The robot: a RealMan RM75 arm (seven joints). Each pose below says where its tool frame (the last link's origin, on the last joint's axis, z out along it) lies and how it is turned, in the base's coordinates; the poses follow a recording.
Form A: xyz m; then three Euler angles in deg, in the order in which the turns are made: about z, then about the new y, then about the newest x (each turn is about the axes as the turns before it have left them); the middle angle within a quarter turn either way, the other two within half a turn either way.
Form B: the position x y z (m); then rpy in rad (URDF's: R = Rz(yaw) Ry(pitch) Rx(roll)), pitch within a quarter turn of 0, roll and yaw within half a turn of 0. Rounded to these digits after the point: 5 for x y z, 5 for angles.
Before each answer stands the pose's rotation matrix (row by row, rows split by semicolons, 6 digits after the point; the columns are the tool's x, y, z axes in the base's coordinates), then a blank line. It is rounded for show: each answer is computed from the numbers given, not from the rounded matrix.
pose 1, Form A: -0.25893 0.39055 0.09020 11.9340 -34.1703 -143.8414
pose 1, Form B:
0.809489 0.491182 0.321664; 0.171088 -0.721410 0.671041; 0.561655 -0.488168 -0.668009

-0.25893 0.39055 0.09020 -2.51051 -0.59638 0.20829
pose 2, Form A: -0.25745 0.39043 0.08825 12.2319 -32.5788 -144.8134
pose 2, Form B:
0.823522 0.476394 0.307994; 0.178532 -0.732987 0.656397; 0.538459 -0.485571 -0.688682

-0.25745 0.39043 0.08825 -2.52747 -0.56861 0.21349
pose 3, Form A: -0.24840 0.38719 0.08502 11.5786 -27.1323 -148.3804
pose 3, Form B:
0.871846 0.405145 0.275214; 0.178625 -0.786230 0.591554; 0.456047 -0.466584 -0.757840

-0.24840 0.38719 0.08502 -2.58973 -0.47355 0.20208
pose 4, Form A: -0.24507 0.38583 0.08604 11.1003 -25.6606 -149.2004
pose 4, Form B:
0.884512 0.382958 0.266425; 0.173539 -0.800204 0.574071; 0.433039 -0.461537 -0.774248

-0.24507 0.38583 0.08604 -2.60404 -0.44786 0.19374
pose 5, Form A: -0.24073 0.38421 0.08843 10.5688 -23.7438 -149.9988
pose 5, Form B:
0.899826 0.356757 0.251072; 0.167891 -0.814396 0.555492; 0.402648 -0.457694 -0.792711

-0.24073 0.38421 0.08843 -2.61797 -0.41441 0.18446
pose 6, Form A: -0.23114 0.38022 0.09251 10.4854 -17.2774 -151.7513
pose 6, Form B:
0.938933 0.298533 0.171124; 0.173773 -0.840610 0.513008; 0.296998 -0.451943 -0.841153

-0.23114 0.38022 0.09251 -2.64856 -0.30155 0.18300
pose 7, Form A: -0.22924 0.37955 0.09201 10.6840 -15.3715 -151.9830
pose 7, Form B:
0.947512 0.286023 0.142870; 0.178760 -0.844420 0.504974; 0.265077 -0.452930 -0.851228

-0.22924 0.37955 0.09201 -2.65260 -0.26828 0.18647
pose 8, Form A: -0.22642 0.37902 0.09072 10.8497 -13.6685 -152.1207
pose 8, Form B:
0.954310 0.274909 0.117124; 0.182902 -0.847334 0.498569; 0.236304 -0.454367 -0.858901

-0.22642 0.37902 0.09072 -2.65501 -0.23856 0.18936
